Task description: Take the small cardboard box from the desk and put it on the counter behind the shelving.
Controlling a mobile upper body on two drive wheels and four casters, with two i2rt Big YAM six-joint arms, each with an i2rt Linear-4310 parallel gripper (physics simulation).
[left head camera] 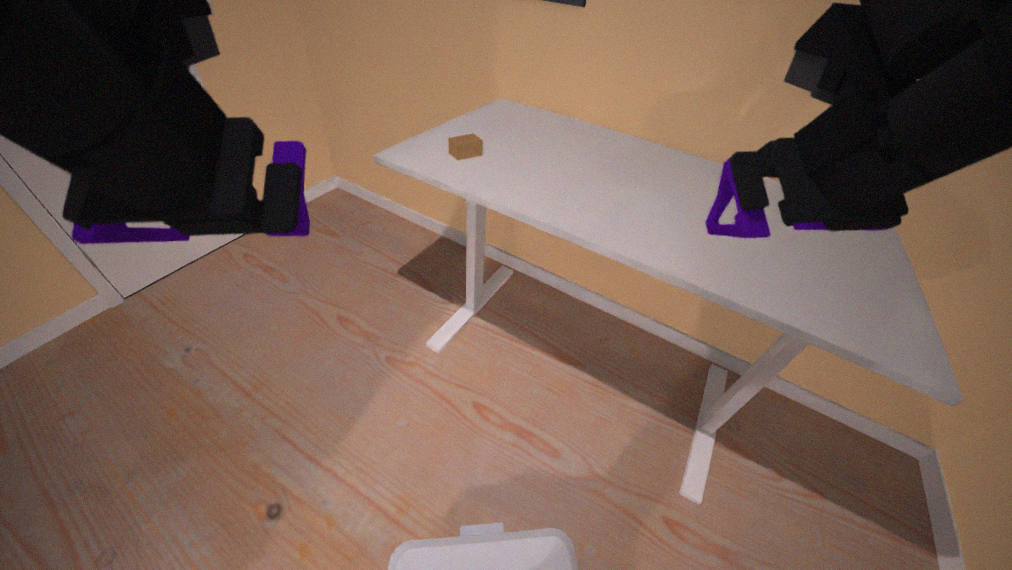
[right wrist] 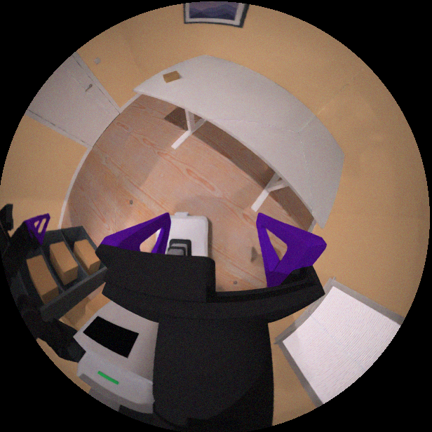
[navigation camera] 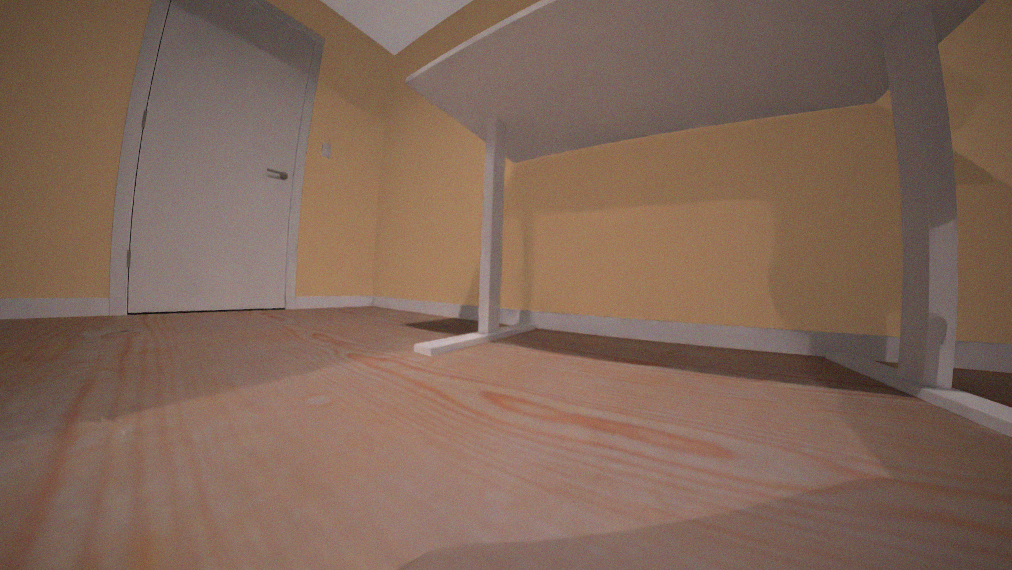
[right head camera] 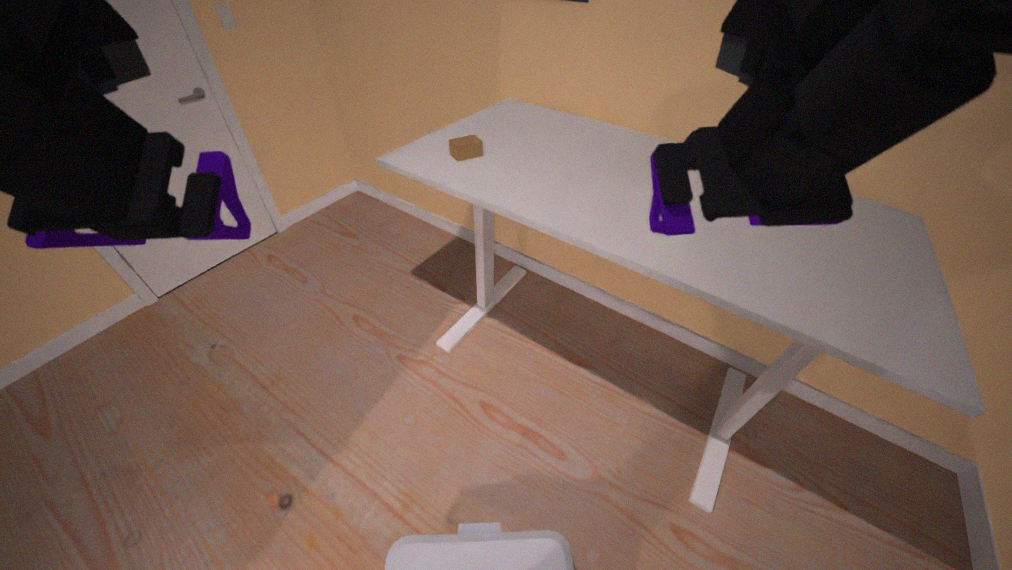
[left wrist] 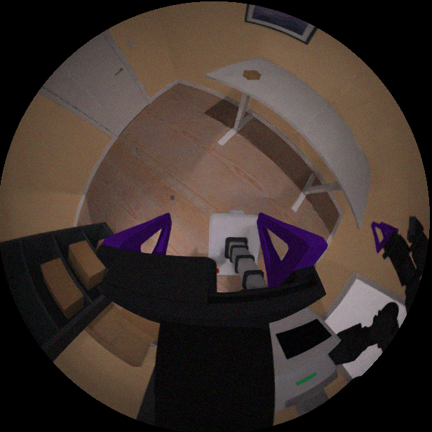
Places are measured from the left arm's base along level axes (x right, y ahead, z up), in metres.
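Pixels of known places: left gripper, fingertip midpoint: (left head camera: 248, 230) (right head camera: 196, 234); right gripper, fingertip midpoint: (left head camera: 752, 225) (right head camera: 701, 221).
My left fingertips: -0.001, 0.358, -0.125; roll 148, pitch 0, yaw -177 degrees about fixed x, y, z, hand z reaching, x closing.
Behind a point stands the place of what it marks, as x, y, z.
A small brown cardboard box (left head camera: 465, 146) {0.195, 1.197, -0.419} (right head camera: 465, 147) {0.196, 1.198, -0.419} (left wrist: 251, 75) (right wrist: 171, 76) sits near the far left end of the white desk (left head camera: 601, 191) {0.587, 1.013, -0.460} (right head camera: 601, 198) {0.578, 0.965, -0.460} (left wrist: 320, 115) (right wrist: 240, 95). My left gripper (left wrist: 214, 217) is open and empty, raised to the left of the desk in the head views. My right gripper (right wrist: 213, 217) is open and empty; in the head views it overlaps the desk's right half. Both are well apart from the box. Dark shelving (left wrist: 30, 260) (right wrist: 75, 295) with larger brown boxes shows in the wrist views. I cannot make out the counter.
The desk's legs (left head camera: 475, 254) {0.245, 1.391, -1.013} (right head camera: 484, 254) {0.247, 1.391, -1.012} (navigation camera: 492, 233) {0.248, 1.392, -0.986} stand on the wooden floor, with a wall behind. A white door (right head camera: 205, 141) {-1.249, 2.017, -0.716} (left wrist: 90, 85) (right wrist: 75, 100) (navigation camera: 219, 162) {-1.421, 1.791, -0.508} is at the left. My white base (left head camera: 485, 552) {0.230, 0.273, -1.150} (right head camera: 481, 553) {0.232, 0.268, -1.150} shows at the bottom of the head views. A window (right wrist: 345, 345) is at lower right in the right wrist view.
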